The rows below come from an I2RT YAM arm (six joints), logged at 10 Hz.
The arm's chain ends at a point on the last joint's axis. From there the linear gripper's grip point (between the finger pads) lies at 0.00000 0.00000 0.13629 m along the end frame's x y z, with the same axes.
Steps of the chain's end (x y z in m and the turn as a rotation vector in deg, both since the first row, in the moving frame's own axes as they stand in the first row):
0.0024, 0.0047, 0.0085, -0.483, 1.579, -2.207
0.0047, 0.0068, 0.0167, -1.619, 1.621, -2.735
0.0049, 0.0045, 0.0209, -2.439, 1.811, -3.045
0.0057, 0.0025, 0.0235, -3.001, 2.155, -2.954
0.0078, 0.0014, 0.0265, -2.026, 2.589, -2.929
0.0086, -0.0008, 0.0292, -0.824, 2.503, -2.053
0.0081, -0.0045, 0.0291, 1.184, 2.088, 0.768
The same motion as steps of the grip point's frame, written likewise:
0.0062, 0.0058, 0.0084, -0.483, 1.579, -2.207
0.0086, 0.0106, 0.0166, -1.619, 1.621, -2.735
0.0094, 0.0102, 0.0207, -2.439, 1.811, -3.045
0.0110, 0.0095, 0.0232, -3.001, 2.155, -2.954
0.0141, 0.0061, 0.0263, -2.026, 2.589, -2.929
0.0146, 0.0011, 0.0291, -0.824, 2.503, -2.053
0.0131, -0.0073, 0.0290, 1.184, 2.088, 0.768

